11 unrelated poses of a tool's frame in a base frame.
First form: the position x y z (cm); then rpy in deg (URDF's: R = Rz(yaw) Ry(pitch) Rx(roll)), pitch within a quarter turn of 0, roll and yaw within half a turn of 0.
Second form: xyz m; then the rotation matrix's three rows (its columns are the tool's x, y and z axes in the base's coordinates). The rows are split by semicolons. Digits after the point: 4 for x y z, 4 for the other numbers.
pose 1, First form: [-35.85, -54.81, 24.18, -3.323, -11.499, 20.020]
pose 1, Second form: -0.3585, -0.5481, 0.2418; 0.9207, -0.3309, -0.2068; 0.3355, 0.9419, -0.0137; 0.1994, -0.0568, 0.9783
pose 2, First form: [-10.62, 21.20, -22.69, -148.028, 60.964, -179.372]
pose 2, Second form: -0.1062, 0.2120, -0.2269; -0.4853, 0.4536, 0.7474; -0.0053, 0.8533, -0.5213; -0.8743, -0.2570, -0.4117
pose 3, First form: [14.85, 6.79, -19.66, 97.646, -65.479, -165.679]
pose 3, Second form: 0.1485, 0.0679, -0.1966; -0.4021, 0.8408, -0.3624; -0.1027, 0.3520, 0.9304; 0.9098, 0.4113, -0.0552
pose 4, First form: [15.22, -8.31, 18.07, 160.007, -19.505, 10.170]
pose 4, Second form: 0.1522, -0.0831, 0.1807; 0.9278, 0.0536, 0.3692; 0.1664, -0.9451, -0.2811; 0.3339, 0.3223, -0.8858
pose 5, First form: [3.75, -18.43, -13.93, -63.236, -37.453, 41.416]
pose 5, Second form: 0.0375, -0.1843, -0.1393; 0.5953, 0.1093, -0.7960; 0.5252, 0.6969, 0.4884; 0.6081, -0.7088, 0.3575
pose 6, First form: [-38.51, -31.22, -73.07, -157.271, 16.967, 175.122]
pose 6, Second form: -0.3851, -0.3122, -0.7307; -0.9530, 0.1908, 0.2353; 0.0813, 0.9094, -0.4079; -0.2918, -0.3696, -0.8822
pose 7, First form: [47.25, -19.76, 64.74, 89.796, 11.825, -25.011]
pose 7, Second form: 0.4725, -0.1976, 0.6474; 0.8870, 0.1872, -0.4221; -0.4138, -0.0834, -0.9065; -0.2049, 0.9788, 0.0035
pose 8, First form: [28.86, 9.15, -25.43, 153.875, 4.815, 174.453]
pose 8, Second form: 0.2886, 0.0915, -0.2543; -0.9918, 0.0500, 0.1176; 0.0963, 0.8972, 0.4310; -0.0839, 0.4388, -0.8947
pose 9, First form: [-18.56, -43.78, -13.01, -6.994, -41.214, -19.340]
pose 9, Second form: -0.1856, -0.4378, -0.1301; 0.7098, 0.4044, -0.5767; -0.2491, 0.9100, 0.3315; 0.6589, -0.0916, 0.7467
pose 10, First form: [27.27, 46.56, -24.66, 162.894, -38.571, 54.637]
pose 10, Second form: 0.2727, 0.4656, -0.2466; 0.4525, 0.6733, 0.5848; 0.6376, -0.7027, 0.3157; 0.6235, 0.2300, -0.7472
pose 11, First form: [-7.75, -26.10, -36.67, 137.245, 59.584, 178.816]
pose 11, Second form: -0.0775, -0.2610, -0.3667; -0.5062, -0.5701, 0.6471; 0.0105, 0.7462, 0.6656; -0.8624, 0.3437, -0.3717
